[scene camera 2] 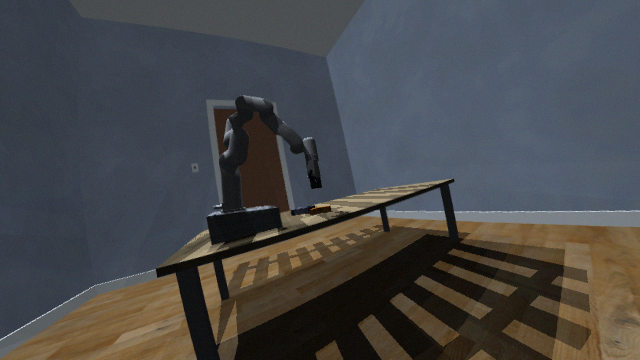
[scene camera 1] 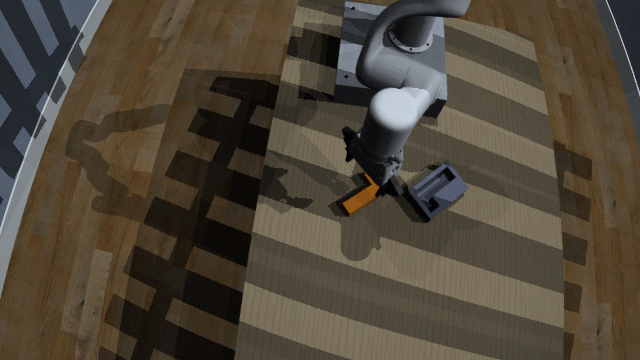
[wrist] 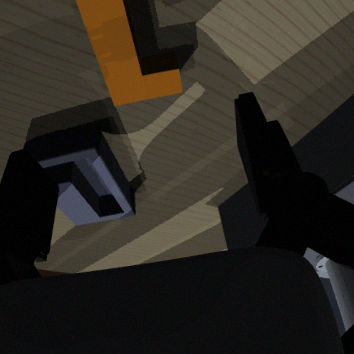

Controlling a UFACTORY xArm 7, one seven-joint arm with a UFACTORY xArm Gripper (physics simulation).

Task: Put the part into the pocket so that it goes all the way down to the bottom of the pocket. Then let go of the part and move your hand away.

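Pixels of known places: gripper, fingertip midpoint: point(scene camera 2: 316, 188) point(scene camera 1: 366, 175) point(wrist: 132, 144); arm's base, origin of the base link: point(scene camera 2: 233, 210) point(scene camera 1: 410, 35).
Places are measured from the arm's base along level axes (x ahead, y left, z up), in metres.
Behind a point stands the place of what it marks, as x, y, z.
Observation:
The orange L-shaped part point(scene camera 1: 359, 200) @[0.467, -0.091, -0.080] point(scene camera 2: 320, 210) @[0.444, -0.089, -0.097] point(wrist: 107, 55) @[0.454, -0.069, -0.080] lies flat on the table. The gripper partly covers its short-leg end in the first scene view. The blue-grey block with the pocket point(scene camera 1: 453, 193) @[0.417, 0.142, -0.074] point(scene camera 2: 301, 210) @[0.386, 0.066, -0.087] point(wrist: 76, 209) @[0.407, 0.141, -0.074] lies beside it, apart from the part; its pocket opening faces up and shows a dark recess. My gripper point(scene camera 1: 370, 164) @[0.448, -0.093, 0.032] point(scene camera 2: 315, 183) @[0.448, -0.093, 0.032] point(wrist: 132, 144) @[0.448, -0.093, 0.032] is open and empty. It hangs well above the table, near the short-leg end of the part. In the wrist view the left finger overlaps an edge of the block, and the part lies beyond the fingertips.
The arm's grey base box point(scene camera 1: 350, 62) @[0.123, -0.155, -0.013] point(scene camera 2: 245, 225) @[0.041, -0.189, -0.066] stands on the table point(scene camera 1: 400, 320) @[0.735, 0.043, -0.110] point(scene camera 2: 410, 192) @[0.984, -0.293, -0.110], behind the part and block in the first scene view. Striped shadows cross the table top. The table's long edges lie to the left and right there.

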